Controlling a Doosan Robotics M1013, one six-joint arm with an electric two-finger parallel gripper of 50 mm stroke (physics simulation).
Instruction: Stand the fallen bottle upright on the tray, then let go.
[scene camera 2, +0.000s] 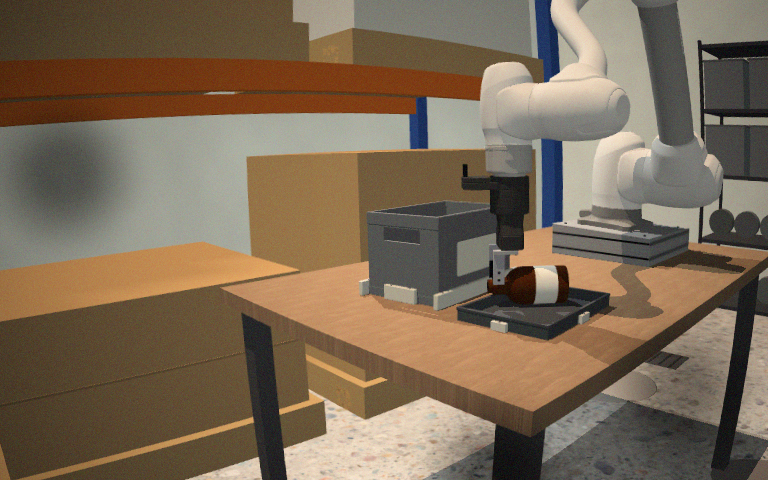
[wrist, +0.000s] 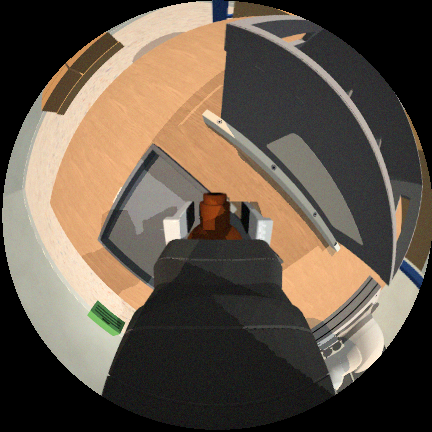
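Seen in the pictures: gripper, fingertip midpoint: (scene camera 2: 496, 280) (wrist: 217, 210); arm's base at its link origin: (scene camera 2: 615, 225) (wrist: 353, 322).
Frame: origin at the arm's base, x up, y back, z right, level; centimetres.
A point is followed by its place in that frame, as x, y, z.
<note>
A brown bottle (scene camera 2: 521, 284) {-2.8, -68.1, -17.8} (wrist: 215, 220) {-2.1, -68.4, -12.9} with a white label lies on its side on the tray, its neck pointing toward the grey crate and reaching over the tray's edge. The shallow dark tray (scene camera 2: 548, 330) {-6.3, -78.2, -32.0} (wrist: 126, 266) {-5.4, -71.1, -30.8} lies on the table. My gripper (scene camera 2: 499, 278) {-2.8, -68.9, -12.2} (wrist: 217, 210) {-2.8, -68.9, -12.2} is open, pointing down at the neck end of the bottle. In the wrist view the neck lies between the two spread fingers, with a gap on each side. The bottle's body is hidden behind the gripper housing in the wrist view.
A tall grey crate (scene camera 2: 403, 266) {-0.8, -78.7, 4.0} (wrist: 260, 75) {6.6, -74.8, -4.4} stands close beside the tray, with pale guide strips (scene camera 2: 461, 295) {-6.6, -71.1, -4.8} (wrist: 274, 168) {-4.9, -68.0, -3.8} along its foot. Small pale blocks (scene camera 2: 498, 326) {-7.1, -80.2, -22.8} sit at the tray's edge. The robot's base plate (scene camera 2: 620, 243) {-2.7, -14.2, -9.6} is at the table's far end.
</note>
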